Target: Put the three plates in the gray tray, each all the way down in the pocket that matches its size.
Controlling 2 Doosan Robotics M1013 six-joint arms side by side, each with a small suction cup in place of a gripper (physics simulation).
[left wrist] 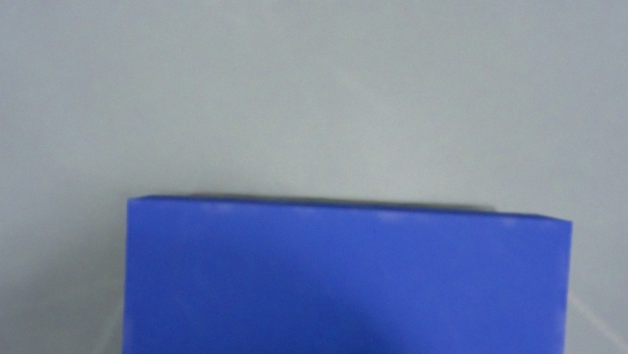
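Places are measured from the left arm's base along level axes (x ahead, y left, z up), in centimetres.
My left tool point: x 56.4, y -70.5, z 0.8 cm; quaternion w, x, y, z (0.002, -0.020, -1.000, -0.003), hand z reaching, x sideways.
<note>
Behind a point stands the place of what it marks.
A blue plate (345, 280) {z 2.3, x 56.1, y -75.1 cm} fills the lower middle of the left wrist view. Its far edge runs nearly level across the view, a little lower at the right, and its near part is cut off by the bottom of the view. A thin dark shadow lies along the far edge, and a soft shadow spreads to the left. A darker patch shows on its face near the bottom. My left suction cup does not show, and I cannot tell whether it touches or holds the plate. My right suction cup, the gray tray's pockets and the other two plates do not show.
A plain grey surface (320, 100) {z 0.0, x 56.4, y -79.6 cm} lies beyond the blue plate and on both sides of it. Faint pale lines cross it at the lower left and lower right. The picture is blurred.
</note>
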